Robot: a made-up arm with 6 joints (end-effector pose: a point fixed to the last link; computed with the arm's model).
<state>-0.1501 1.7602 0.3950 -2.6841 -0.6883 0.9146</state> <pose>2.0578 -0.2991 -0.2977 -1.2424 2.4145 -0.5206</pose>
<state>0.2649 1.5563 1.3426 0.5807 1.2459 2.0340</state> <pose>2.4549 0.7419 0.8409 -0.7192 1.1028 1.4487</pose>
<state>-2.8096 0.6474 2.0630 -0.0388 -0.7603 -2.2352</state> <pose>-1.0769 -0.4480 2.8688 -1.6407 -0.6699 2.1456</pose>
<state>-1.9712 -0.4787 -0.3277 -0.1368 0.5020 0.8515</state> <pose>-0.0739 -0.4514 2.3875 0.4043 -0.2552 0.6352</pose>
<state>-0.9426 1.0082 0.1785 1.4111 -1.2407 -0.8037</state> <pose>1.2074 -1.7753 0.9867 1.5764 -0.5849 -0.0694</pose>
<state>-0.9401 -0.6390 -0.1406 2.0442 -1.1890 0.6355</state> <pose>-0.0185 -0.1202 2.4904 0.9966 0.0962 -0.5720</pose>
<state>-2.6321 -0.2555 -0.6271 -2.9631 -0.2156 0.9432</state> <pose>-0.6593 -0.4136 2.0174 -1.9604 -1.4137 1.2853</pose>
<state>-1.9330 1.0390 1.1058 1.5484 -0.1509 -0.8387</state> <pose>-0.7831 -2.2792 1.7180 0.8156 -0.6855 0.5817</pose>
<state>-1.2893 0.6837 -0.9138 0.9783 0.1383 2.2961</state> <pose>0.3925 -1.1877 0.9946 -1.7683 -2.2850 -0.6536</pose>
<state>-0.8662 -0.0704 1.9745 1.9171 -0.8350 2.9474</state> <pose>-0.3130 0.2734 2.9473 1.4863 -0.1643 -1.6012</pose>
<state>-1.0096 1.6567 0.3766 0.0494 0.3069 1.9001</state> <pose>1.1743 -1.7426 -0.1560 2.2649 1.0977 0.7728</pose>
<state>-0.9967 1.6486 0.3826 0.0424 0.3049 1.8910</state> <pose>1.2033 -1.7381 -0.1387 2.2524 1.0914 0.7809</pose>
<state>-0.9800 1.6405 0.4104 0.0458 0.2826 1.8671</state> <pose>1.2480 -1.7415 -0.1130 2.2378 1.0843 0.7955</pose>
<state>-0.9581 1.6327 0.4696 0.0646 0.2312 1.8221</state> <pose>1.3146 -1.7546 -0.0736 2.2205 1.0766 0.8177</pose>
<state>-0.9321 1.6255 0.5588 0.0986 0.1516 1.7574</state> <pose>1.3998 -1.7740 -0.0178 2.2024 1.0680 0.8416</pose>
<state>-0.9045 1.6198 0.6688 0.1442 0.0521 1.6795</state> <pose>1.4931 -1.7938 0.0527 2.1860 1.0572 0.8583</pose>
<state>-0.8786 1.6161 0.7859 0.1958 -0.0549 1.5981</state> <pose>1.5812 -1.8093 0.1311 2.1730 1.0424 0.8614</pose>
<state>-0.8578 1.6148 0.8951 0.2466 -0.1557 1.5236</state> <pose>1.6519 -1.8200 0.2063 2.1640 1.0229 0.8504</pose>
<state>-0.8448 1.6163 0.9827 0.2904 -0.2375 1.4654</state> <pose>1.6973 -1.8285 0.2650 2.1594 1.0022 0.8302</pose>
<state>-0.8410 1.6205 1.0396 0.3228 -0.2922 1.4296</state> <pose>1.7151 -1.8386 0.2973 2.1606 0.9870 0.8070</pose>
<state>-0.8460 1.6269 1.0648 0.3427 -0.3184 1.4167</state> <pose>1.7083 -1.8525 0.3015 2.1676 0.9815 0.7855</pose>
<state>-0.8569 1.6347 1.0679 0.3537 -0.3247 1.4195</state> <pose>1.6855 -1.8690 0.2859 2.1790 0.9843 0.7667</pose>
